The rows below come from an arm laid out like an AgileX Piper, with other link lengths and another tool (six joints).
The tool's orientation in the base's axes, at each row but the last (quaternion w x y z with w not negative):
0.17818 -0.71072 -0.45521 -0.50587
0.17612 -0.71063 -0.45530 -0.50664
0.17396 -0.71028 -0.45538 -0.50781
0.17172 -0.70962 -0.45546 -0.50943
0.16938 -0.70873 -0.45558 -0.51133
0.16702 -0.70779 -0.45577 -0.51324
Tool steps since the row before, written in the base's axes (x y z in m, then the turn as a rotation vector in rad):
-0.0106 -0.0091 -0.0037 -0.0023 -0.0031 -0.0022
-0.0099 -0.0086 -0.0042 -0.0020 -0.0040 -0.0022
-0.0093 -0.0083 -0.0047 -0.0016 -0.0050 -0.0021
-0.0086 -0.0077 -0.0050 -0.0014 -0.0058 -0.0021
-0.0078 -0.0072 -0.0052 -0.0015 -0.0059 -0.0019
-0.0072 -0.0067 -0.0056 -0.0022 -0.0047 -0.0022
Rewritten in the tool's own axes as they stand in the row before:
-0.0083 -0.0048 -0.0108 -0.0036 -0.0007 -0.0026
-0.0084 -0.0046 -0.0099 -0.0040 0.0000 -0.0030
-0.0087 -0.0043 -0.0091 -0.0043 0.0009 -0.0036
-0.0086 -0.0041 -0.0082 -0.0047 0.0014 -0.0040
-0.0085 -0.0038 -0.0074 -0.0046 0.0015 -0.0042
-0.0085 -0.0036 -0.0065 -0.0043 0.0002 -0.0037

